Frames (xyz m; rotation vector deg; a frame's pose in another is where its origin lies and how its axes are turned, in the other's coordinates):
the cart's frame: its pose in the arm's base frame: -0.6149 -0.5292 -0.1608 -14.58 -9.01 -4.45
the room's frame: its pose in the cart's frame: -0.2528 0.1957 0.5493 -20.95 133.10 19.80
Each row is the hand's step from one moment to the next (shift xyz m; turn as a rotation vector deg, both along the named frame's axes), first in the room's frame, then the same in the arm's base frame.
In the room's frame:
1: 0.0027 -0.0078 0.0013 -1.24 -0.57 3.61
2: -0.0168 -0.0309 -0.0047 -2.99 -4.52 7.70
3: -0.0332 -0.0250 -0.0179 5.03 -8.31 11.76
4: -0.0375 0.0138 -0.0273 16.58 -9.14 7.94
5: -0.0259 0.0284 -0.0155 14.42 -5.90 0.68
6: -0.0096 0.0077 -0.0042 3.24 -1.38 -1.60
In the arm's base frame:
1: 0.0016 -0.0080 -0.0017 3.63 0.29 -1.27
2: 0.0150 -0.0248 0.0204 8.89 -2.41 -1.94
3: 0.0128 -0.0161 0.0403 8.40 -7.87 -10.01
4: -0.0029 0.0207 0.0436 -1.00 -12.57 -16.20
5: -0.0048 0.0326 0.0251 -6.19 -9.79 -10.44
6: 0.0002 0.0096 0.0088 -2.71 -2.47 -1.22

